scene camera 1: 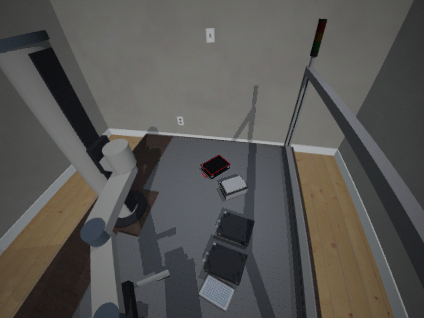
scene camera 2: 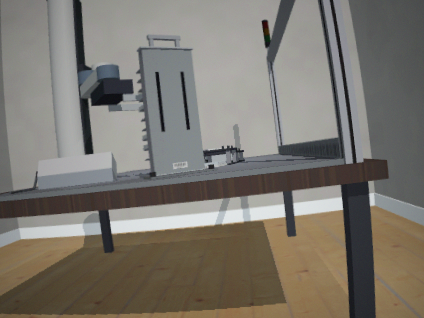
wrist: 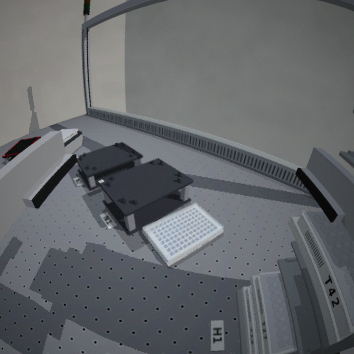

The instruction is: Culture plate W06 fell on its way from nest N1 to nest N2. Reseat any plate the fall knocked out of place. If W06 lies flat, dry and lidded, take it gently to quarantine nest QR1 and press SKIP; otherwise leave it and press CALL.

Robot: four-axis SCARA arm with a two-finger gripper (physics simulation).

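Seen in the pictures: gripper, fingertip midpoint: (scene camera 1: 176, 297) (wrist: 191, 148); arm's base, origin of the base link: (scene camera 1: 126, 208).
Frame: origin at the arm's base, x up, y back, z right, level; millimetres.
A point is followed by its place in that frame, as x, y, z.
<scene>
A white plate with a grid of wells (scene camera 1: 217, 292) {29, -618, 308} (wrist: 183, 232) {29, -604, 313} lies flat on the perforated deck beside the nearer black nest (scene camera 1: 225, 262) {71, -633, 194} (wrist: 147, 185) {70, -625, 208}. I cannot read a label on it or tell whether a lid covers it. A second black nest (scene camera 1: 235, 227) {58, -657, 19} (wrist: 110, 156) {59, -663, 26} stands behind. A red-rimmed black nest (scene camera 1: 215, 165) {52, -477, -396} (wrist: 21, 147) {53, -472, -374} is farther back. My gripper (wrist: 191, 148) {244, -501, 372} is wide open and empty, high above the deck. At the right of the wrist view, a plate marked T42 (wrist: 327, 285) {212, -485, 471} sits in the hotel; whether it is squarely seated is unclear.
The tall grey hotel (scene camera 2: 172, 110) {178, -579, 597} stands beside the arm, hiding part of the fingers. Its lower plates (wrist: 272, 310) {133, -501, 471} show near the H1 tag (wrist: 216, 335) {15, -488, 453}. A white-topped unit (scene camera 1: 233, 186) {82, -618, -217} (wrist: 71, 136) {70, -648, -207} stands between the nests. A light tower (scene camera 1: 318, 37) {774, -980, -687} (scene camera 2: 266, 33) {765, -983, -687} rises above the guard frame.
</scene>
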